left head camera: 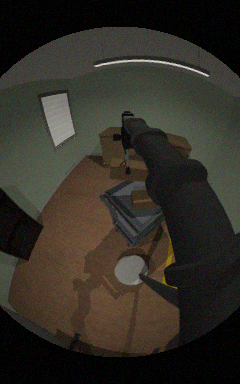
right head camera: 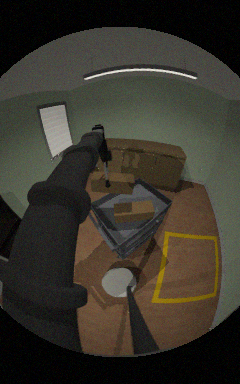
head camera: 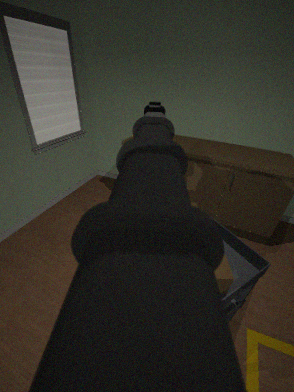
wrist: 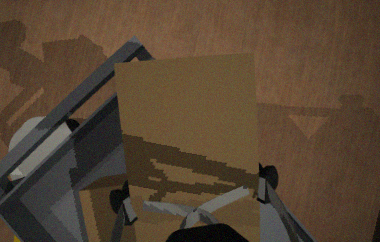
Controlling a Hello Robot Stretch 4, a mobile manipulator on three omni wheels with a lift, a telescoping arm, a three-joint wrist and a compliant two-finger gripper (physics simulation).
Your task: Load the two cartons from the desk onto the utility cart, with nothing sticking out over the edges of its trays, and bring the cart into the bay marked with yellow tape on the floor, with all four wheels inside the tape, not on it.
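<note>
My gripper (left head camera: 128,170) (right head camera: 107,183) (wrist: 193,184) is shut on a brown carton (left head camera: 116,173) (right head camera: 118,186) (wrist: 190,110), one finger on each side. The held carton is at the far left side of the cart (head camera: 245,260) (left head camera: 117,222) (right head camera: 120,232) (wrist: 75,97); in the wrist view its far end reaches past the tray's rim over the floor. Its height above the tray is hard to tell. The other carton (left head camera: 144,199) (right head camera: 134,212) (wrist: 102,215) lies in the top tray. The yellow tape bay (head camera: 253,365) (left head camera: 170,250) (right head camera: 217,265) is right of the cart, which stands outside it. The cart's wheels are hidden.
A long brown cabinet (head camera: 240,200) (right head camera: 160,162) stands against the back wall, behind the cart. A pale round disc (left head camera: 131,270) (right head camera: 119,282) is low down in front of the cart, beside a dark pole. A dark piece of furniture (left head camera: 17,225) is at the far left.
</note>
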